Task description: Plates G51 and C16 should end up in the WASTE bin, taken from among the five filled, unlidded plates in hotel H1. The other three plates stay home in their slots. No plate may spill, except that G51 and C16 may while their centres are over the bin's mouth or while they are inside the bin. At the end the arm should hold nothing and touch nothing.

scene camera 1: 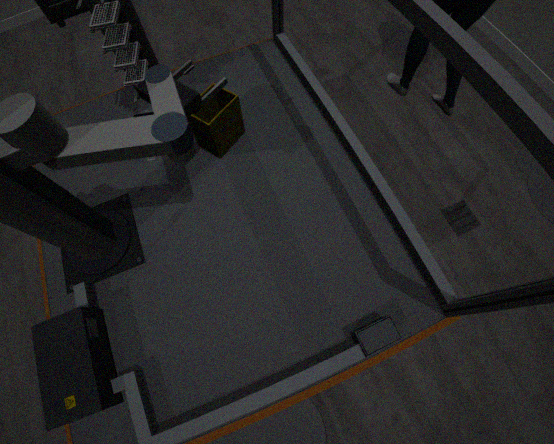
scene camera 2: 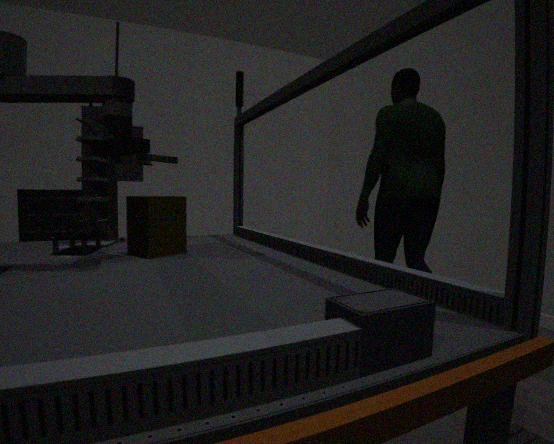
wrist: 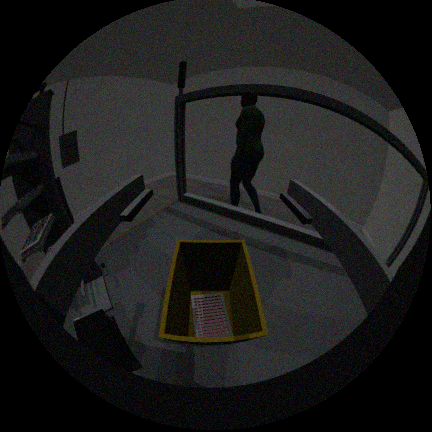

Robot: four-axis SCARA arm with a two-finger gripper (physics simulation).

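Seen in the pictures: gripper, fingertip midpoint: (scene camera 1: 208, 71) (scene camera 2: 163, 161) (wrist: 217, 182); arm's base, link origin: (scene camera 1: 100, 242).
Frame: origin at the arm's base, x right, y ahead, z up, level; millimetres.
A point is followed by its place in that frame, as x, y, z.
The yellow WASTE bin (scene camera 1: 220, 130) @[-162, 566, 143] (scene camera 2: 156, 225) @[-156, 558, 119] (wrist: 214, 339) @[-190, 503, 213] stands on the deck. One filled, unlidded plate (wrist: 212, 315) @[-224, 567, 32] lies inside it, low down, with pink-red wells; its label cannot be read. My gripper (scene camera 1: 199, 80) (scene camera 2: 164, 159) @[-242, 590, 333] (wrist: 217, 182) @[-242, 590, 333] is open and empty above the bin, fingers spread apart. The hotel H1 (scene camera 2: 92, 150) @[-607, 340, 402] stands behind the bin and arm. Several pale plates show in its slots in scene camera 1, among them a top one (scene camera 1: 104, 15) @[-527, 347, 440] and a low one (scene camera 1: 135, 72) @[-531, 346, 206]; one plate (wrist: 39, 234) @[-486, 373, 287] shows at the wrist view's left. No plate label is legible.
A low dark block (wrist: 102, 335) @[-374, 338, 73] and a small pale fixture (wrist: 92, 295) @[-537, 356, 21] stand beside the bin. A dark cabinet (scene camera 1: 65, 370) @[413, -117, 127] and a box (scene camera 1: 377, 335) @[665, 746, 88] (scene camera 2: 382, 325) @[705, 720, 71] stand at the deck's edges. A person (scene camera 2: 410, 150) (wrist: 249, 145) is beyond the frame rail (scene camera 2: 239, 175) @[-686, 1023, 321].
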